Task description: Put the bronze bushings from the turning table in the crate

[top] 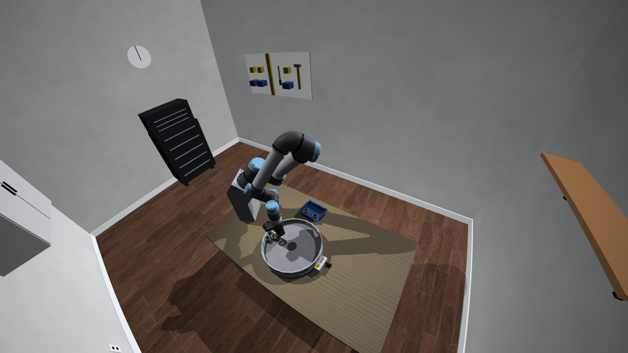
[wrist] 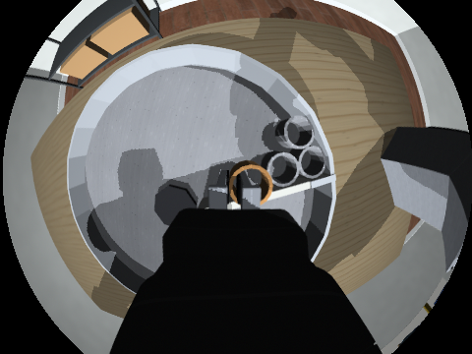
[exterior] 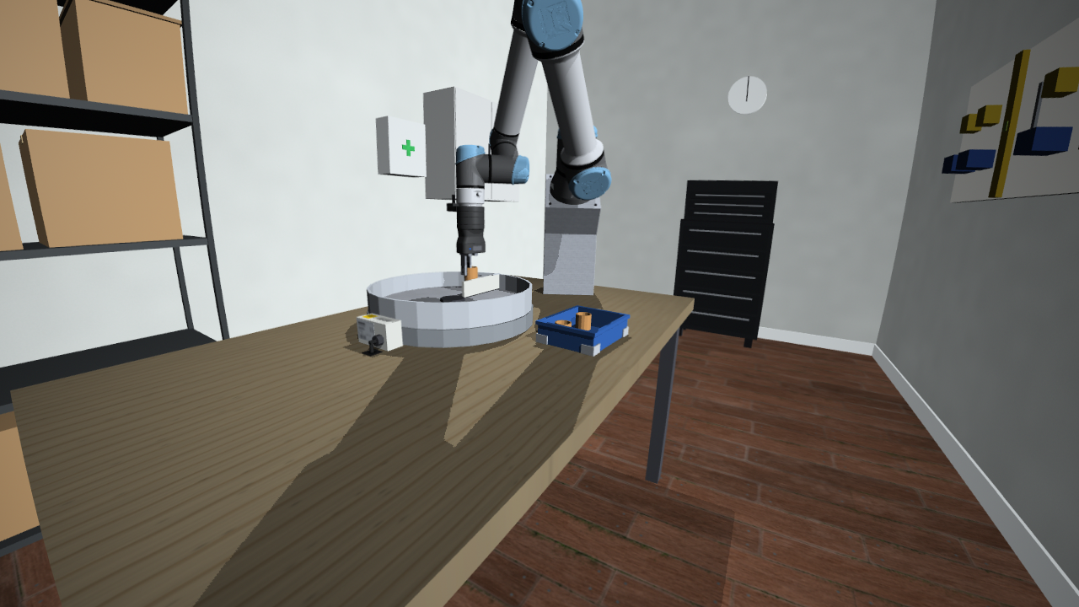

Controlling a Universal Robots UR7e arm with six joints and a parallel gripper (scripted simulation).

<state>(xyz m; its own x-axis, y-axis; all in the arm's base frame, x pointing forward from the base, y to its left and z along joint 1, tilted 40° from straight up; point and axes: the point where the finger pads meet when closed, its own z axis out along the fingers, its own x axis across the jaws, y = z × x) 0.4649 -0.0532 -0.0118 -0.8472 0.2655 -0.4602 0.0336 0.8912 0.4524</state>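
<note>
Now: the blue crate 380 mm to the left of my hand, 100 mm below it and 60 mm behind it. Round my hand: round grey turning table (80 mm ahead, 70 mm below, 50 mm to the left).
</note>
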